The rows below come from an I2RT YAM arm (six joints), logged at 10 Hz.
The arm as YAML. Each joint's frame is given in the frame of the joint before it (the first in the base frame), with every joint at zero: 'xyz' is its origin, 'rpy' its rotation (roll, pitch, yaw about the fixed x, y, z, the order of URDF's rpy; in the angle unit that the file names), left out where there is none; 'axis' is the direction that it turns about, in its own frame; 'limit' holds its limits. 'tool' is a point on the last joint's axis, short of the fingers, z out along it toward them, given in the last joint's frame.
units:
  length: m
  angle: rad
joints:
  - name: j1
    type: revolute
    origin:
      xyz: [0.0, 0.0, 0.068]
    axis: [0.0, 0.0, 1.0]
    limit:
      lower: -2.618
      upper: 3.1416
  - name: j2
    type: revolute
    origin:
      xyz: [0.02, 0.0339, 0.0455]
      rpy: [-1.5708, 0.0, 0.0]
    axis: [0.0, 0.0, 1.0]
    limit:
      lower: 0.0
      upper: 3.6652
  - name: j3
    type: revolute
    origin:
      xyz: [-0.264, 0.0, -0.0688]
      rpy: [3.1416, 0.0, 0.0]
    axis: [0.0, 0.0, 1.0]
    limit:
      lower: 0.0
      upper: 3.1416
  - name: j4
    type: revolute
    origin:
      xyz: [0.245, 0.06, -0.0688]
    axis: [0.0, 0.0, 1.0]
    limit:
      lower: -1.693
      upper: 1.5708
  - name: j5
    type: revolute
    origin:
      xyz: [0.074, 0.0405, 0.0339]
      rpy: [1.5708, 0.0, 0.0]
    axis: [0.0, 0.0, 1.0]
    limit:
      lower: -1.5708
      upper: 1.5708
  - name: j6
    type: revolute
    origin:
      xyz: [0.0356, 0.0, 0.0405]
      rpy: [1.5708, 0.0, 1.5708]
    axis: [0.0, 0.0, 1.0]
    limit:
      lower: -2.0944
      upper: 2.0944
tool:
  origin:
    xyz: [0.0, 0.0, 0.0]
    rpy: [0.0, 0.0, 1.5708]
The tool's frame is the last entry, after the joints.
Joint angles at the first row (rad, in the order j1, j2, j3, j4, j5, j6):
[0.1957, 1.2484, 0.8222, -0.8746, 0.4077, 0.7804]
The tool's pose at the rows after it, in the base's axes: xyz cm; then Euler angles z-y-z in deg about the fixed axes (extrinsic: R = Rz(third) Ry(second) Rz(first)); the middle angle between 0 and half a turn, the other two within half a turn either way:
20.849 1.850 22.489 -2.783 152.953 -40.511
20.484 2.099 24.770 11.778 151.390 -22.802
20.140 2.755 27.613 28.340 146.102 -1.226
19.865 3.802 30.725 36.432 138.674 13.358
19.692 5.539 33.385 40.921 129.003 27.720
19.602 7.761 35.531 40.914 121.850 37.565
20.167 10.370 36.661 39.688 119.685 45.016
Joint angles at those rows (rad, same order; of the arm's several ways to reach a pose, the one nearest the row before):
[0.1468, 1.2015, 0.8303, -0.8760, 0.3499, 0.7476]
[0.1449, 1.1312, 0.8657, -0.8683, 0.2500, 0.6927]
[0.1529, 1.0632, 0.9151, -0.8380, 0.0969, 0.6397]
[0.1833, 1.0244, 0.9859, -0.8117, -0.0329, 0.5984]
[0.2418, 1.0020, 1.0336, -0.7269, -0.1874, 0.5601]
[0.3313, 1.0117, 1.0832, -0.6517, -0.2742, 0.5385]
[0.4271, 1.0740, 1.1446, -0.6174, -0.3099, 0.5091]

